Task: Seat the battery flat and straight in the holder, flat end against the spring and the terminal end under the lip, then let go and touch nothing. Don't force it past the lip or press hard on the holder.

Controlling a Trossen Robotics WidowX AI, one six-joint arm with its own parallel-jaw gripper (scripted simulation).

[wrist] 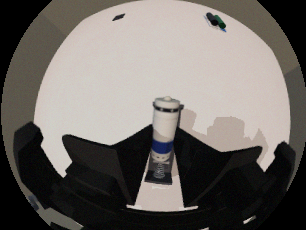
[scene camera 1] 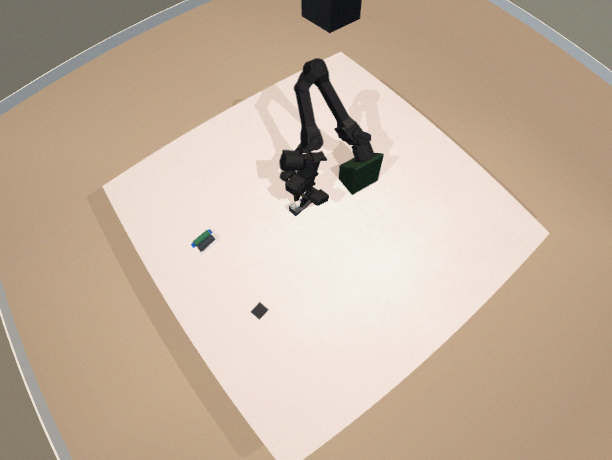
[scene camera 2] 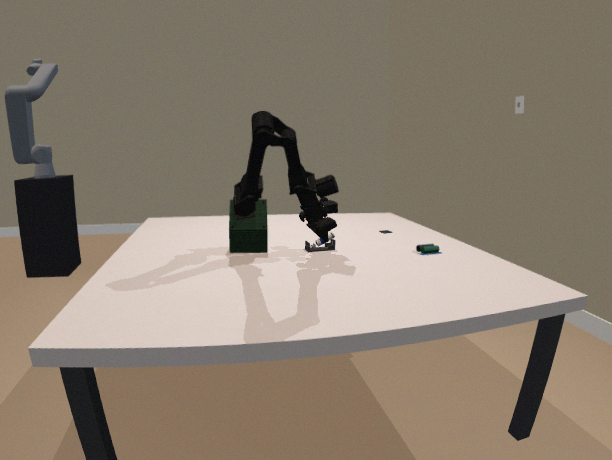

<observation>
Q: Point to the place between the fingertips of the gripper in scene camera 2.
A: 325,241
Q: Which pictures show the gripper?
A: The wrist view, scene camera 1 and scene camera 2: all of them.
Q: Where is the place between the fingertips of the gripper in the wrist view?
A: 163,129
</observation>
